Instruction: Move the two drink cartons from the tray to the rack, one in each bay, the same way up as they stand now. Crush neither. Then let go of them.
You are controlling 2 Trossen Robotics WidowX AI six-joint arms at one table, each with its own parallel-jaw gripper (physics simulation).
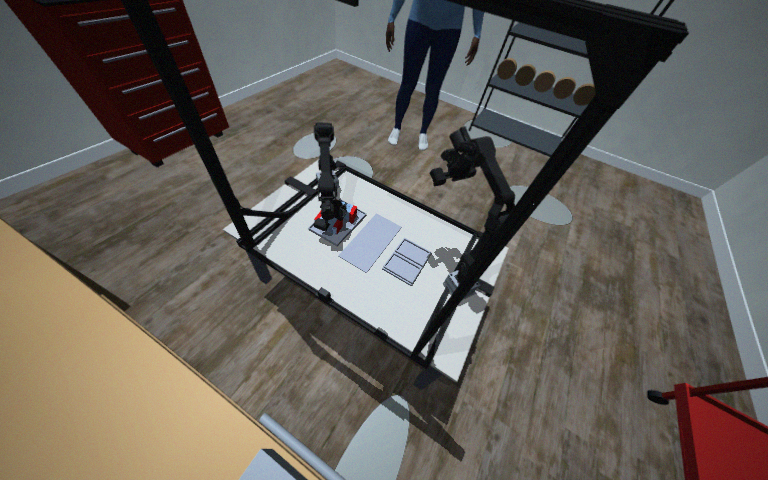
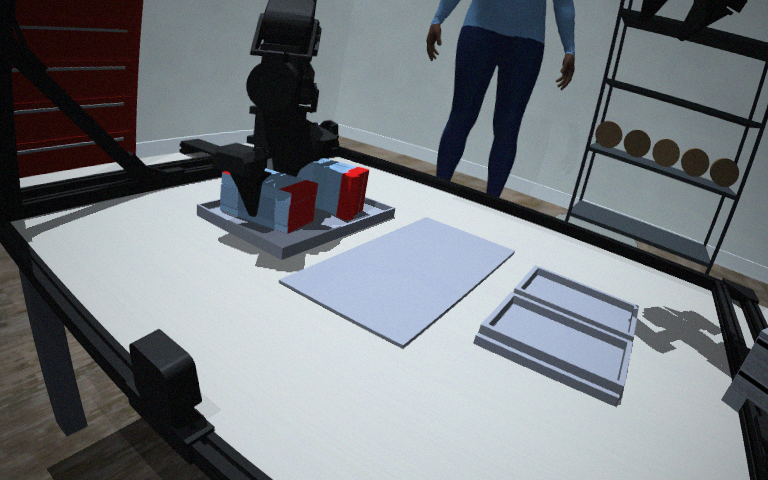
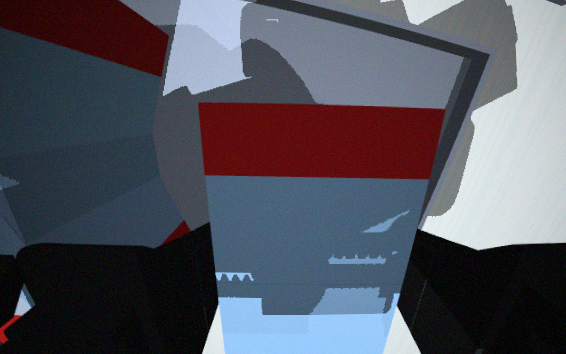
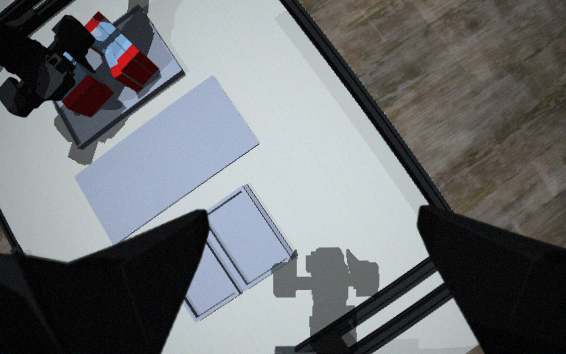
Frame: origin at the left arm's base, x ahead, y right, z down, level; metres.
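Where they show: left gripper, fingertip midpoint: [image 1: 329, 225] [image 2: 267, 209] [image 3: 300, 216]; right gripper, fingertip midpoint: [image 1: 443, 182] [image 2: 662, 30] [image 4: 312, 218].
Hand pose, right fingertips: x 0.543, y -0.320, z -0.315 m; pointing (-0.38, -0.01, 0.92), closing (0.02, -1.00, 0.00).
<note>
After its pixels a point has its place.
Two blue drink cartons with red ends lie side by side in the grey tray [image 1: 333, 237] {z 0.050, x 0.380, y 0.106 m} [image 2: 301, 242] {z 0.041, x 0.416, y 0.079 m} [image 3: 352, 63] {z 0.050, x 0.384, y 0.063 m} [image 4: 167, 53] {z 0.050, x 0.256, y -0.075 m} at the table's left. My left gripper [image 1: 327, 220] {z 0.040, x 0.307, y 0.101 m} [image 2: 270, 190] {z 0.040, x 0.307, y 0.101 m} [image 3: 300, 216] {z 0.040, x 0.307, y 0.101 m} is down in the tray, its fingers shut on the sides of the near carton [image 1: 337, 225] {z -0.007, x 0.360, y 0.077 m} [image 2: 287, 205] {z 0.010, x 0.369, y 0.089 m} [image 3: 317, 197] {z -0.007, x 0.330, y 0.079 m}. The far carton [image 1: 353, 213] {z -0.019, x 0.324, y -0.022 m} [image 2: 346, 188] {z 0.001, x 0.323, y -0.009 m} [image 3: 130, 140] {z 0.032, x 0.282, y 0.009 m} [image 4: 130, 64] {z -0.012, x 0.305, y -0.038 m} lies free beside it. The two-bay rack [image 1: 396, 276] {z 0.048, x 0.696, y -0.080 m} [image 2: 549, 370] {z 0.048, x 0.701, y -0.082 m} [image 4: 270, 219] {z 0.046, x 0.580, y -0.265 m} lies empty to the right. My right gripper [image 1: 436, 177] {z -0.315, x 0.543, y -0.320 m} [image 4: 312, 218] {z -0.315, x 0.543, y -0.320 m} is open and empty, high above the rack's side of the table.
A flat pale mat [image 1: 370, 243] {z 0.052, x 0.479, y -0.049 m} [image 2: 401, 276] {z 0.052, x 0.496, y -0.023 m} [image 4: 176, 147] {z 0.052, x 0.442, y -0.093 m} lies between tray and rack. Black frame posts [image 1: 201, 143] {z -0.492, x 0.302, y 0.473 m} stand at the table's corners. A person [image 1: 425, 57] [image 2: 496, 95] stands behind the table, a shelf unit [image 1: 489, 86] to the right, and red drawers [image 1: 173, 95] at the far left.
</note>
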